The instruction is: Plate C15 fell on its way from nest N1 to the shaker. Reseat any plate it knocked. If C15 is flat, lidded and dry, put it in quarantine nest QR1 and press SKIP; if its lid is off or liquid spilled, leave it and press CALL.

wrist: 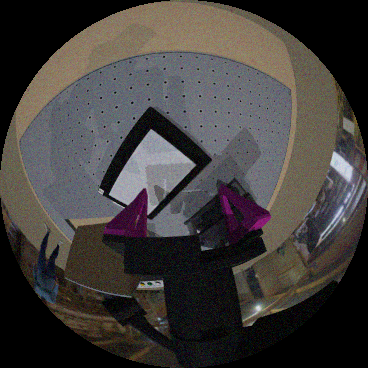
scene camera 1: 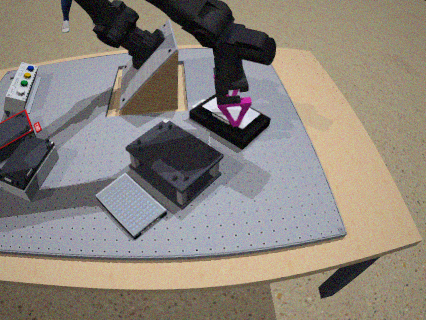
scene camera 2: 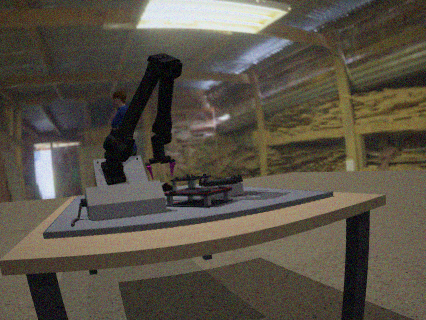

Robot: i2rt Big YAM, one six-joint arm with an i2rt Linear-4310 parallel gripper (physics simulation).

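Where they show: gripper, fingertip midpoint: (wrist: 183,189) (scene camera 1: 233,113) (scene camera 2: 162,178); arm's base, origin of the base link: (wrist: 98,271) (scene camera 1: 149,49) (scene camera 2: 113,173).
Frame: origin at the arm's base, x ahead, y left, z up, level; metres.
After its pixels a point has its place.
A pale plate with a grid of wells (scene camera 1: 131,205) @(y -0.102, x 0.443, z -0.095 m), apparently C15, lies flat on the mat in front of a dark two-level stand. No spill shows around it; whether its lid is on is hard to tell. A white-topped plate (scene camera 1: 212,105) @(y 0.127, x 0.215, z -0.074 m) (wrist: 150,170) @(y 0.180, x 0.250, z -0.074 m) lies inside a black nest (scene camera 1: 220,130) @(y 0.126, x 0.287, z -0.092 m) (wrist: 150,117) @(y 0.246, x 0.271, z -0.088 m) at the right rear; how fully it is seated is unclear. My gripper (scene camera 1: 234,112) @(y 0.154, x 0.285, z -0.047 m) (scene camera 2: 162,177) @(y 0.154, x 0.285, z -0.047 m) (wrist: 183,189) @(y 0.154, x 0.285, z -0.047 m) is open and empty above this nest, fingers pointing down. The red-edged nest (scene camera 1: 31,120) @(y -0.392, x 0.074, z -0.111 m), apparently QR1, is at the left. The button box (scene camera 1: 21,87) @(y -0.428, x -0.013, z -0.040 m) (wrist: 150,285) @(y -0.427, x -0.045, z -0.040 m) stands behind it.
The dark two-level stand (scene camera 1: 175,157) @(y 0.002, x 0.381, z -0.052 m) is between the black nest and the fallen plate. A grey block with a dark top (scene camera 1: 27,165) @(y -0.340, x 0.318, z -0.056 m) sits at the left. The slanted bracket (scene camera 1: 155,85) @(y -0.002, x 0.144, z -0.037 m) rises behind, left of the black nest. A person's leg (scene camera 1: 65,15) shows beyond the table.
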